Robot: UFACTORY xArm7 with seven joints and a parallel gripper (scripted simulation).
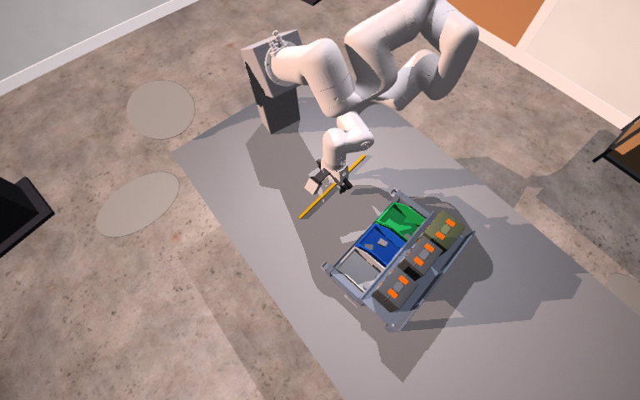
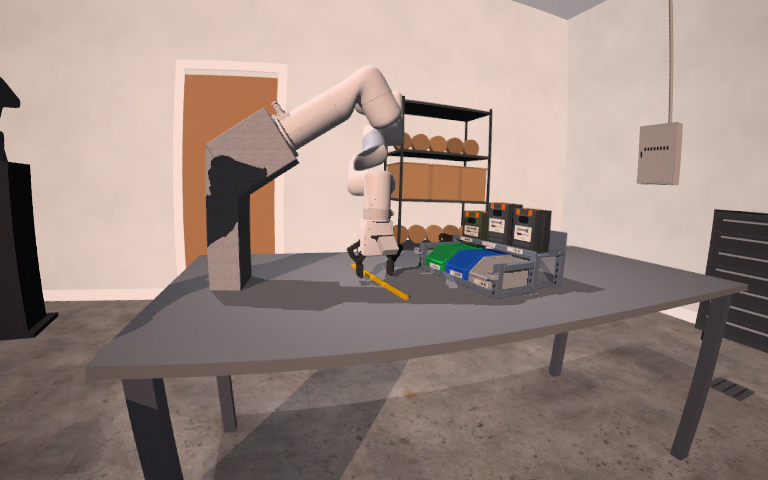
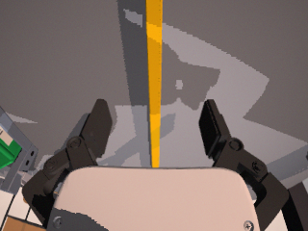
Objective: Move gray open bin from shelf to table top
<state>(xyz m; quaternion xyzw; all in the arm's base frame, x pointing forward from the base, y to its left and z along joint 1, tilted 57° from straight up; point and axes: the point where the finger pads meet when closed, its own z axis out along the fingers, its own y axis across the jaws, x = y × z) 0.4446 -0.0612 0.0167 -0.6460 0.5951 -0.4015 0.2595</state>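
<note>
Right now the yellow bar is 20 mm below my hand. The rest, counted from my hand: gray open bin (300 mm ahead, 210 mm to the right, 20 mm above); green bin (310 mm ahead, 20 mm to the left, 20 mm above); blue bin (300 mm ahead, 100 mm to the right, 20 mm above).
</note>
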